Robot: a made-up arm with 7 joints. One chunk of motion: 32 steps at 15 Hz.
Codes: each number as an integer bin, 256 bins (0 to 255) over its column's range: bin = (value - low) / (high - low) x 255, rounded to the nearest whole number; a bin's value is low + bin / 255 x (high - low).
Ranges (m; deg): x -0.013..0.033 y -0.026..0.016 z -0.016..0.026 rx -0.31..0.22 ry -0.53..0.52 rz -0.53..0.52
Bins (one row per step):
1: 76 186 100 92 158 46
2: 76 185 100 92 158 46
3: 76 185 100 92 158 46
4: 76 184 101 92 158 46
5: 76 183 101 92 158 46
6: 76 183 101 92 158 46
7: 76 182 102 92 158 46
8: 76 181 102 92 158 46
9: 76 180 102 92 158 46
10: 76 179 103 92 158 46
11: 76 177 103 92 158 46
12: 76 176 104 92 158 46
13: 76 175 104 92 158 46
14: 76 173 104 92 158 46
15: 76 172 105 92 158 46
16: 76 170 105 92 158 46
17: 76 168 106 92 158 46
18: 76 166 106 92 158 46
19: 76 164 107 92 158 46
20: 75 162 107 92 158 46
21: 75 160 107 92 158 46
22: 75 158 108 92 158 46
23: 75 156 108 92 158 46
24: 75 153 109 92 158 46
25: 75 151 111 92 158 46
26: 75 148 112 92 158 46
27: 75 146 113 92 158 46
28: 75 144 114 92 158 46
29: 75 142 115 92 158 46
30: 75 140 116 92 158 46
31: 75 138 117 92 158 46
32: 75 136 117 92 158 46
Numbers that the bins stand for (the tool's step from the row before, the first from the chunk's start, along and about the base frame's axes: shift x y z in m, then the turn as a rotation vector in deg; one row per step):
1: 0.00071 0.00464 0.00047 -0.119 0.121 -0.341
2: 0.00071 0.00447 0.00047 -0.119 0.121 -0.341
3: 0.00071 0.00447 0.00047 -0.119 0.121 -0.341
4: 0.00071 0.00431 0.00064 -0.119 0.121 -0.341
5: 0.00071 0.00414 0.00064 -0.119 0.121 -0.341
6: 0.00071 0.00414 0.00064 -0.119 0.121 -0.341
7: 0.00071 0.00398 0.00080 -0.119 0.121 -0.341
8: 0.00071 0.00381 0.00080 -0.119 0.121 -0.341
9: 0.00071 0.00365 0.00080 -0.119 0.121 -0.341
10: 0.00071 0.00348 0.00096 -0.119 0.121 -0.341
11: 0.00071 0.00315 0.00096 -0.119 0.121 -0.341
12: 0.00071 0.00299 0.00113 -0.119 0.121 -0.341
13: 0.00071 0.00282 0.00113 -0.119 0.121 -0.341
14: 0.00071 0.00249 0.00113 -0.119 0.121 -0.341
15: 0.00071 0.00233 0.00129 -0.119 0.121 -0.341
16: 0.00071 0.00200 0.00129 -0.119 0.121 -0.341
17: 0.00071 0.00167 0.00146 -0.119 0.121 -0.341
18: 0.00071 0.00134 0.00146 -0.119 0.121 -0.341
19: 0.00071 0.00101 0.00162 -0.119 0.121 -0.341
20: 0.00053 0.00068 0.00162 -0.119 0.121 -0.341
21: 0.00053 0.00035 0.00162 -0.119 0.121 -0.341
22: 0.00053 0.00002 0.00179 -0.119 0.121 -0.341
23: 0.00053 -0.00031 0.00179 -0.119 0.121 -0.341
24: 0.00053 -0.00080 0.00195 -0.119 0.121 -0.341
25: 0.00053 -0.00113 0.00228 -0.119 0.121 -0.341
26: 0.00053 -0.00162 0.00245 -0.119 0.121 -0.341
27: 0.00053 -0.00195 0.00261 -0.119 0.121 -0.341
28: 0.00053 -0.00228 0.00278 -0.119 0.121 -0.341
29: 0.00053 -0.00261 0.00294 -0.119 0.121 -0.341
30: 0.00053 -0.00294 0.00311 -0.119 0.121 -0.341
31: 0.00053 -0.00327 0.00327 -0.119 0.121 -0.341
32: 0.00053 -0.00360 0.00327 -0.119 0.121 -0.341

